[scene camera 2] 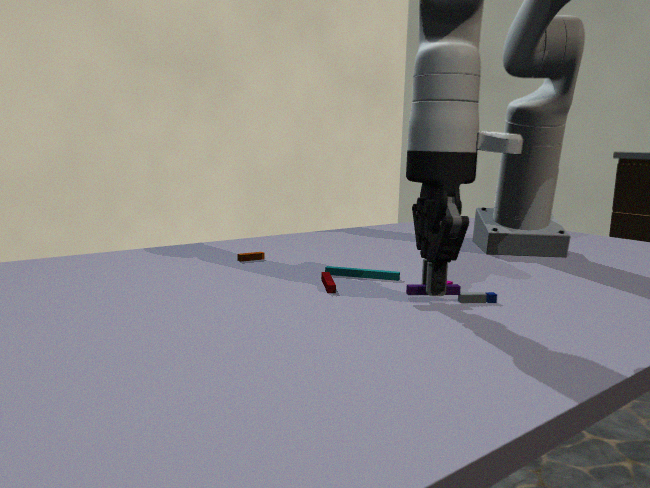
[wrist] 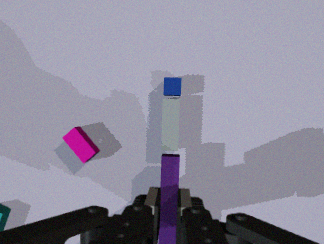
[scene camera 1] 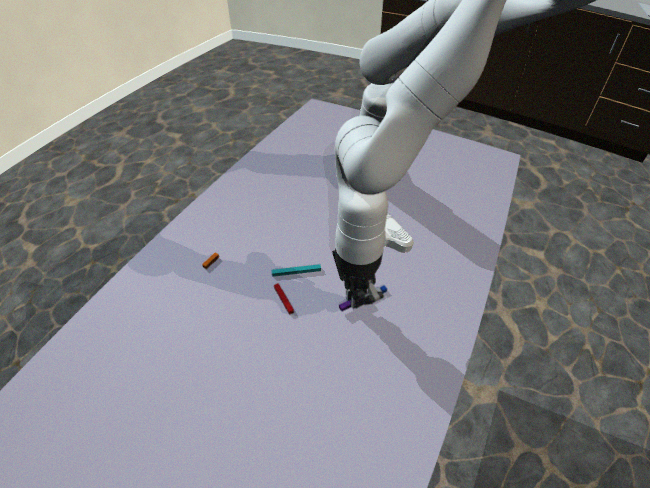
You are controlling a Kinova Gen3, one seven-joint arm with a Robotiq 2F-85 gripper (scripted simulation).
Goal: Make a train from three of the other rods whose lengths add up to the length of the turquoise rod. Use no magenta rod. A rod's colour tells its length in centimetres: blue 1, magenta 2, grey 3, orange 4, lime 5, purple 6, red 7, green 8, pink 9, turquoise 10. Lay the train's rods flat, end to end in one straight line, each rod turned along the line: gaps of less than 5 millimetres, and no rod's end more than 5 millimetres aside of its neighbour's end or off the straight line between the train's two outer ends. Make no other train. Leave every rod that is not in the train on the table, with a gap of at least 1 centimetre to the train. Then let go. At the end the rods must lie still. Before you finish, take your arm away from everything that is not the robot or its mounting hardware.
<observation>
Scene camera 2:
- gripper: 433,293
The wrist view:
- gripper: 169,204
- grey rod: 170,107
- magenta rod: 77,139
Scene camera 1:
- gripper: 354,302
</observation>
